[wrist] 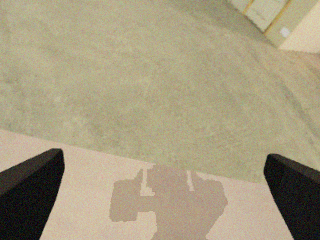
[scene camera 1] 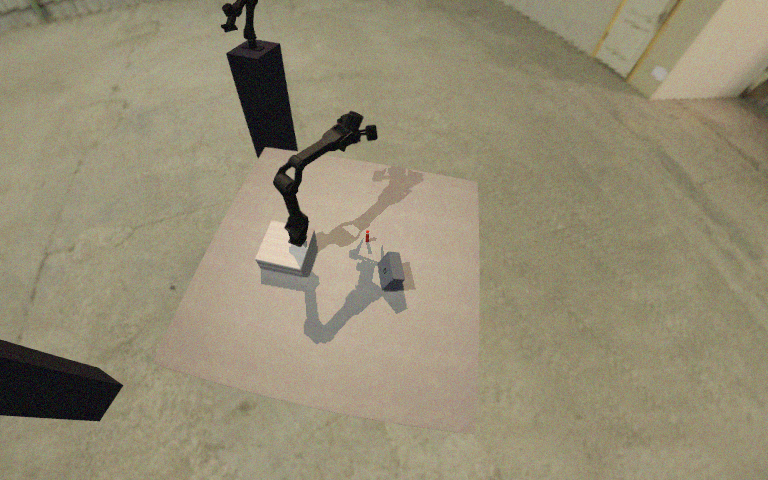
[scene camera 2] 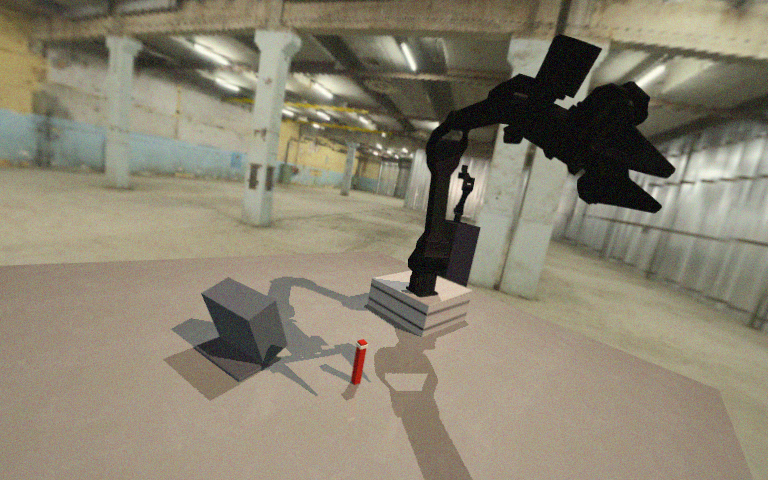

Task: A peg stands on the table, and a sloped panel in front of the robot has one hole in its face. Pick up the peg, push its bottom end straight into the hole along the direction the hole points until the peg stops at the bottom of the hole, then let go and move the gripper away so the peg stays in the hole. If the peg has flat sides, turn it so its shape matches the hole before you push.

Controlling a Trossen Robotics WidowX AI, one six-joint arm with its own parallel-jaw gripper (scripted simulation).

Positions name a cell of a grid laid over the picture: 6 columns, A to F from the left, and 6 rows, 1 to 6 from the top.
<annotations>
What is the gripper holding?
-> Nothing.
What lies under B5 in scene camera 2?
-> A grey sloped panel.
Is the gripper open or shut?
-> Open.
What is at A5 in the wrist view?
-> The gripper.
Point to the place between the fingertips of the gripper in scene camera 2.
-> F3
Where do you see a grey sloped panel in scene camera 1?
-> D4
</annotations>
